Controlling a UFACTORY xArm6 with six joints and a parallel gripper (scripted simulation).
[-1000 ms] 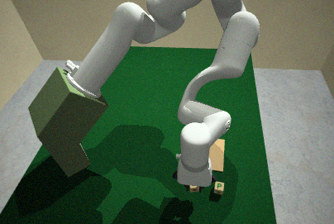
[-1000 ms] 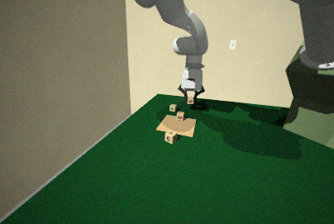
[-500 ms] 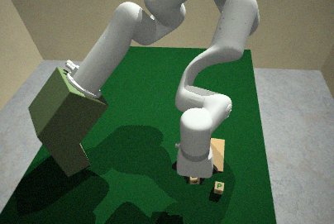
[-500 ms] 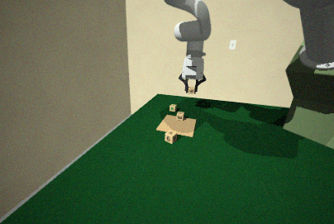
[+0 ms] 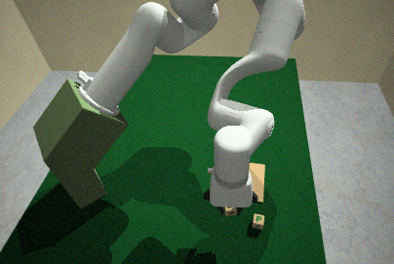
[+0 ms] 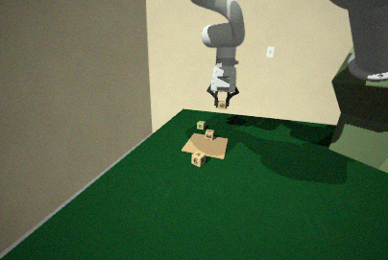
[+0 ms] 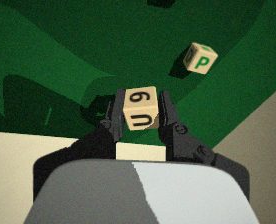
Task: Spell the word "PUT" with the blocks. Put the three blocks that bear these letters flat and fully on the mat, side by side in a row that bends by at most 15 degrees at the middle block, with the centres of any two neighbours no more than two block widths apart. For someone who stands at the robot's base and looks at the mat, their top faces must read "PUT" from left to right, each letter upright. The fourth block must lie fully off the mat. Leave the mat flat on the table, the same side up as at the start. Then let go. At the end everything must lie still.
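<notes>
Right now the mat is 2 cm behind my hand, 16 cm to the left of it and 12 cm below it. The rest, counted from my hand: P block (7 cm ahead, 4 cm to the left, 11 cm below).
</notes>
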